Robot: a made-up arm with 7 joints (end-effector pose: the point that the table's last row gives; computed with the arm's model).
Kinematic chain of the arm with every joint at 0, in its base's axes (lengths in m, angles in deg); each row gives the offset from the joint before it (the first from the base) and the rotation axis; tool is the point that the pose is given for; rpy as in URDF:
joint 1: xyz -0.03 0 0.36 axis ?
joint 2: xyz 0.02 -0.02 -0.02 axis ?
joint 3: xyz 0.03 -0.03 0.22 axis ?
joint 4: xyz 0.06 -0.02 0 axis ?
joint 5: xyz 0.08 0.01 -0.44 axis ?
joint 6: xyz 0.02 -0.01 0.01 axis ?
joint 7: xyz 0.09 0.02 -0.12 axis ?
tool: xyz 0 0.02 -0.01 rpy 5.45 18.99 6.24
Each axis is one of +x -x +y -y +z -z.
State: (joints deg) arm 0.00 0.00 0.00 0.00 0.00 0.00 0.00
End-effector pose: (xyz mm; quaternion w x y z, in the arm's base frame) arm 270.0 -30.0 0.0 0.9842 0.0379 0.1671 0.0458
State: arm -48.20 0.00 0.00 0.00 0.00 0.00 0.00
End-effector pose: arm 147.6 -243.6 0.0 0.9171 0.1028 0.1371 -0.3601
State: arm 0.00 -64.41 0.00 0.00 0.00 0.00 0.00
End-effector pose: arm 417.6 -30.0 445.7 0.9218 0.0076 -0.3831 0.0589
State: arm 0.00 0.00 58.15 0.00 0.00 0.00 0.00
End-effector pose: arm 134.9 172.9 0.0 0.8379 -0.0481 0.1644 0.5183
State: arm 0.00 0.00 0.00 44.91 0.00 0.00 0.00
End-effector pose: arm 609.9 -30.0 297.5 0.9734 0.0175 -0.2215 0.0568
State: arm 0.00 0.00 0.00 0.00 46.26 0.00 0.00
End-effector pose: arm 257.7 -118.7 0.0 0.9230 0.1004 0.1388 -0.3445
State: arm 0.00 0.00 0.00 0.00 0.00 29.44 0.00
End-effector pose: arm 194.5 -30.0 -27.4 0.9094 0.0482 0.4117 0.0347
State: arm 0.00 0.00 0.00 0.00 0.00 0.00 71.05
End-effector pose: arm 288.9 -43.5 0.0 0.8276 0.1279 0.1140 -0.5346
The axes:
joint 1: +z
joint 2: +y
joint 3: +z
joint 4: -y
joint 5: -z
joint 6: +y
joint 7: -z

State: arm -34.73 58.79 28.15 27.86 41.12 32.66 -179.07
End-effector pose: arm 48.5 87.2 -146.4 0.3664 0.3687 -0.1915 0.8326
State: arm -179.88 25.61 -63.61 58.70 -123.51 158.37 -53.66
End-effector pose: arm -220.4 460.0 418.0 0.3298 -0.9367 -0.0975 -0.0654
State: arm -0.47 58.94 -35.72 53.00 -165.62 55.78 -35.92
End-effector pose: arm 207.1 -429.9 -83.3 0.2266 0.3978 -0.4915 -0.7408
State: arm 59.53 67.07 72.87 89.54 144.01 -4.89 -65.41
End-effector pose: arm -298.5 551.7 158.0 0.7155 0.3702 0.5878 0.0742
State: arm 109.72 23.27 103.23 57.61 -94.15 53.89 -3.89
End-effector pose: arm -503.4 -224.3 321.3 0.5571 -0.0986 0.5105 -0.6475
